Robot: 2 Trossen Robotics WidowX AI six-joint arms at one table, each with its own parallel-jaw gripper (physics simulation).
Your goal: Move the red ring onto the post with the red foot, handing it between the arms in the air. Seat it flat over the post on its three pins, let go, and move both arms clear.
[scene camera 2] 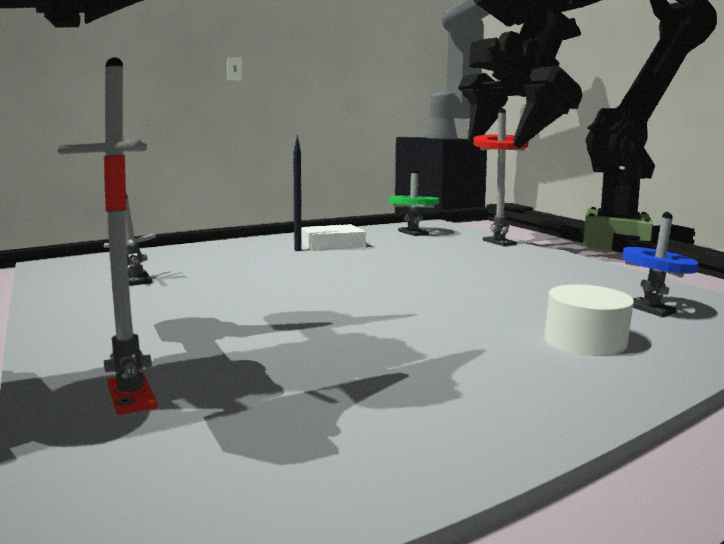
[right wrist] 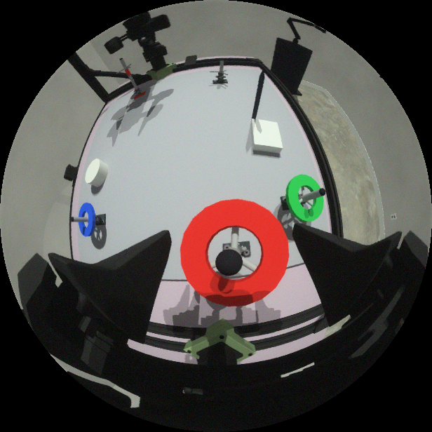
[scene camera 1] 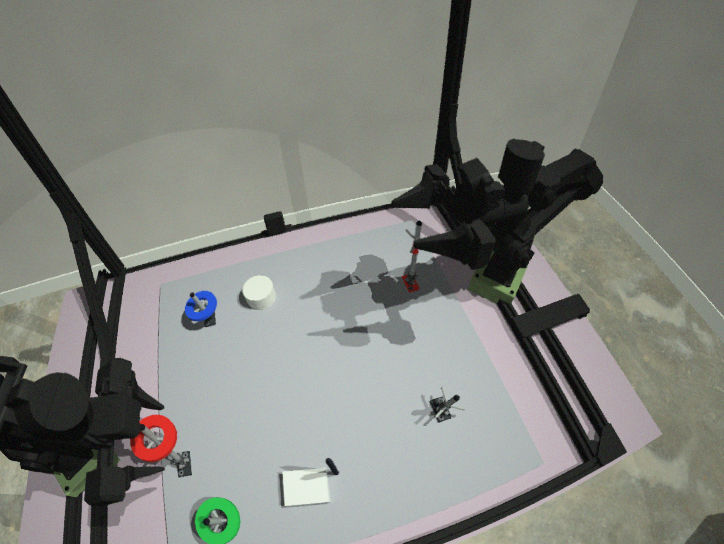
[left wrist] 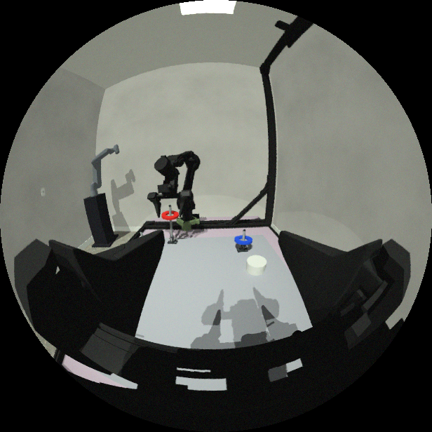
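Seen in the pictures: left gripper, fingertip midpoint: [scene camera 1: 402, 223]; right gripper, fingertip midpoint: [scene camera 2: 492, 145] [scene camera 1: 162, 437]; left arm's base at its link origin: [scene camera 1: 500, 271]; right arm's base at its link origin: [scene camera 2: 618, 214] [scene camera 1: 73, 455].
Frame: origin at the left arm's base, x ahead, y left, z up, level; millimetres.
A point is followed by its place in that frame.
Note:
The red ring [scene camera 1: 153, 455] @[x 664, y -266, z 107 mm] [scene camera 2: 482, 142] @[x 619, y -270, z 100 mm] [left wrist: 170, 218] [right wrist: 195, 250] lies flat around a tall grey post with a dark foot, near its top. My right gripper [scene camera 1: 162, 438] @[x 639, y -280, z 97 mm] [scene camera 2: 495, 141] @[x 639, y -280, z 97 mm] [right wrist: 233, 233] is open, pointing down, with its fingers on either side of the ring and the tips near ring height. No grip on it shows. The post with the red foot [scene camera 1: 413, 264] @[x 120, y -158, z 41 mm] [scene camera 2: 119, 263] @[x 113, y -163, z 47 mm] [right wrist: 131, 77] stands upright with bare pins and a red band. My left gripper [scene camera 1: 405, 223] @[x 209, y -146, z 231 mm] [left wrist: 223, 237] is open and empty, high near that post; its fingers are outside scene camera 2's view.
A blue ring [scene camera 1: 213, 306] @[x 409, y -444, z 18 mm] [scene camera 2: 637, 257] @[x 398, y -450, z 17 mm] and a green ring [scene camera 1: 232, 521] @[x 671, y -143, z 17 mm] [scene camera 2: 397, 200] @[x 655, y -149, z 15 mm] sit on short posts. A white cylinder [scene camera 1: 258, 292] @[x 324, y -400, z 1 mm] [scene camera 2: 588, 321] @[x 284, y -410, z -9 mm], a white block [scene camera 1: 305, 488] @[x 565, y -92, z -14 mm] [scene camera 2: 336, 238] @[x 540, y -109, z -21 mm] beside a dark upright stick [scene camera 2: 297, 193] @[x 511, y -72, z 36 mm], and a ringless post [scene camera 1: 447, 404] @[x 330, y 27, z 17 mm] [right wrist: 220, 78] also stand there.

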